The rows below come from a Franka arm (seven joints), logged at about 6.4 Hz.
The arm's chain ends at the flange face. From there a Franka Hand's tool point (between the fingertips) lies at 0.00 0.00 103.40 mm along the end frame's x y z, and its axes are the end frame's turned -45 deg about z.
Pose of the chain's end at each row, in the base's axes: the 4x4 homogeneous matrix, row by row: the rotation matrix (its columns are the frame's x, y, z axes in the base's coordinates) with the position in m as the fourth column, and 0 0 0 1 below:
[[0.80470 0.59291 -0.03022 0.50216], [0.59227 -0.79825 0.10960 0.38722], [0.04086 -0.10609 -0.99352 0.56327], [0 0 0 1]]
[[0.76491 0.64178 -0.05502 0.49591], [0.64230 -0.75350 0.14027 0.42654], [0.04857 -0.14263 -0.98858 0.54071], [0 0 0 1]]
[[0.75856 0.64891 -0.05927 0.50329], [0.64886 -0.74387 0.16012 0.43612], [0.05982 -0.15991 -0.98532 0.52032], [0 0 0 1]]
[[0.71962 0.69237 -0.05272 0.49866], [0.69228 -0.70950 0.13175 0.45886], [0.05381 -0.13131 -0.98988 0.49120], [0 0 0 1]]
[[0.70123 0.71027 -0.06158 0.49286], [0.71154 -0.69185 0.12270 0.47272], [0.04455 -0.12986 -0.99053 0.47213], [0 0 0 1]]
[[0.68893 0.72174 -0.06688 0.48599], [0.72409 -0.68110 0.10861 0.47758], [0.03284 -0.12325 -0.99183 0.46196], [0 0 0 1]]
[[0.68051 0.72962 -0.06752 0.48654], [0.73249 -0.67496 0.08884 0.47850], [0.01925 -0.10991 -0.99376 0.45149], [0 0 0 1]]
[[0.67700 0.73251 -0.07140 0.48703], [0.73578 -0.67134 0.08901 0.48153], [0.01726 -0.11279 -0.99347 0.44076], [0 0 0 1]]
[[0.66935 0.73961 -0.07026 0.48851], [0.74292 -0.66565 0.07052 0.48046], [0.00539 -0.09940 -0.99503 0.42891], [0 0 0 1]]
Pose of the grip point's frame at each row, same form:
[[0.14976 0.98826 -0.03022 0.49904], [0.98325 -0.14565 0.10960 0.39855], [0.10391 -0.04612 -0.99352 0.46054], [0 0 0 1]]
[[0.08707 0.99468 -0.05502 0.49022], [0.98698 -0.07863 0.14027 0.44104], [0.13520 -0.06651 -0.98858 0.43849], [0 0 0 1]]
[[0.07753 0.99523 -0.05927 0.49716], [0.98481 -0.06718 0.16012 0.45268], [0.15537 -0.07077 -0.98532 0.41844], [0 0 0 1]]
[[0.01927 0.99843 -0.05272 0.49321], [0.99121 -0.01218 0.13175 0.47248], [0.13090 -0.05480 -0.98988 0.38885], [0 0 0 1]]
[[-0.00639 0.99808 -0.06158 0.48649], [0.99235 0.01392 0.12270 0.48541], [0.12333 -0.06032 -0.99053 0.36971], [0 0 0 1]]
[[-0.02320 0.99749 -0.06688 0.47907], [0.99362 0.03040 0.10861 0.48881], [0.11037 -0.06393 -0.99183 0.35940], [0 0 0 1]]
[[-0.03473 0.99711 -0.06752 0.47956], [0.99522 0.04068 0.08884 0.48769], [0.09133 -0.06411 -0.99376 0.34874], [0 0 0 1]]
[[-0.03925 0.99667 -0.07140 0.47965], [0.99498 0.04557 0.08901 0.49073], [0.09196 -0.06755 -0.99347 0.33804], [0 0 0 1]]
[[-0.04968 0.99629 -0.07026 0.48125], [0.99601 0.05464 0.07052 0.48775], [0.07410 -0.06648 -0.99503 0.32602], [0 0 0 1]]

